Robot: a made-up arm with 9 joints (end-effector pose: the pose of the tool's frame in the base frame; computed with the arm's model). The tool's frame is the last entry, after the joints.
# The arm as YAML. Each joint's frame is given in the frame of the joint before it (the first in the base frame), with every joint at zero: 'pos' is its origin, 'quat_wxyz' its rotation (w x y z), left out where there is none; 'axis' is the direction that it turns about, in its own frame. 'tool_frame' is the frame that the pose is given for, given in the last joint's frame.
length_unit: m
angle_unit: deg
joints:
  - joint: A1
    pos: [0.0, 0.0, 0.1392]
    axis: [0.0, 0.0, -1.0]
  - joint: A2
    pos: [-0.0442, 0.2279, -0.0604]
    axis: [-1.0, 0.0, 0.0]
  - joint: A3
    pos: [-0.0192, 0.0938, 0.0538]
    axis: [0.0, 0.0, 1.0]
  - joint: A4
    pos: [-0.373, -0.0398, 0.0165]
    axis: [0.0, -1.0, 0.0]
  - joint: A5
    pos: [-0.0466, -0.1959, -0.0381]
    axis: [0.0, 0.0, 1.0]
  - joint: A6
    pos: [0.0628, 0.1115, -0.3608]
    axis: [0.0, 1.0, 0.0]
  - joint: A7
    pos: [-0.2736, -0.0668, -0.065]
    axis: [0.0, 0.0, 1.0]
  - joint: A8
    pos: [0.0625, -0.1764, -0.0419]
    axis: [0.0, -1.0, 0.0]
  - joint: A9
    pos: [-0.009, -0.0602, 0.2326]
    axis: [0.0, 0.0, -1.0]
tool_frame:
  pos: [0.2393, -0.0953, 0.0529]
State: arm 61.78 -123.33 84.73 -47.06 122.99 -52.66 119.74 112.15 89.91
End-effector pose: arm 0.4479 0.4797 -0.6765 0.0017 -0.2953 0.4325 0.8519
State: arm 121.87 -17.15 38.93 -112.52 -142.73 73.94 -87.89 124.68 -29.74
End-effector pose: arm -0.1049 0.2165 -0.2645 0.0806 -0.0351 -0.9852 -0.1470
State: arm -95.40 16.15 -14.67 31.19 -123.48 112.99 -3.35 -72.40 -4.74
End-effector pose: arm -0.3493 -0.3733 -0.3492 0.0048 0.3245 0.8934 0.3106
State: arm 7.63 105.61 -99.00 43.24 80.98 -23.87 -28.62 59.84 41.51
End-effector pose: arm -0.8871 0.1225 0.0227 0.2193 -0.5691 -0.6651 0.4309
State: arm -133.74 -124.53 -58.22 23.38 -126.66 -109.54 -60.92 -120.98 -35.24
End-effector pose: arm 0.2217 -1.0795 0.7481 0.8949 -0.1737 0.3886 -0.1342
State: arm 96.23 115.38 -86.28 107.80 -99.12 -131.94 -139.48 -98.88 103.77
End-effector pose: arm 0.9105 0.8014 0.4305 0.9580 -0.2584 -0.0512 0.1136
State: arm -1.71 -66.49 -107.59 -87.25 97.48 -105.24 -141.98 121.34 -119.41
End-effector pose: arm 0.2996 0.3291 0.9702 0.4076 0.6763 0.5378 -0.2955
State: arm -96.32 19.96 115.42 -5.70 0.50 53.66 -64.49 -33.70 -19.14
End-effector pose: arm -0.1838 0.7794 0.0598 0.1921 -0.7125 -0.2362 0.6321
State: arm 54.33 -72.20 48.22 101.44 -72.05 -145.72 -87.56 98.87 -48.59
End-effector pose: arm 0.0144 -0.5455 0.1863 0.6650 -0.1657 -0.6119 0.3948
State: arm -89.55 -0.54 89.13 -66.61 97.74 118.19 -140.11 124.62 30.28
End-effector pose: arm 0.3137 0.1317 0.6914 0.6776 -0.6060 -0.0379 -0.4150
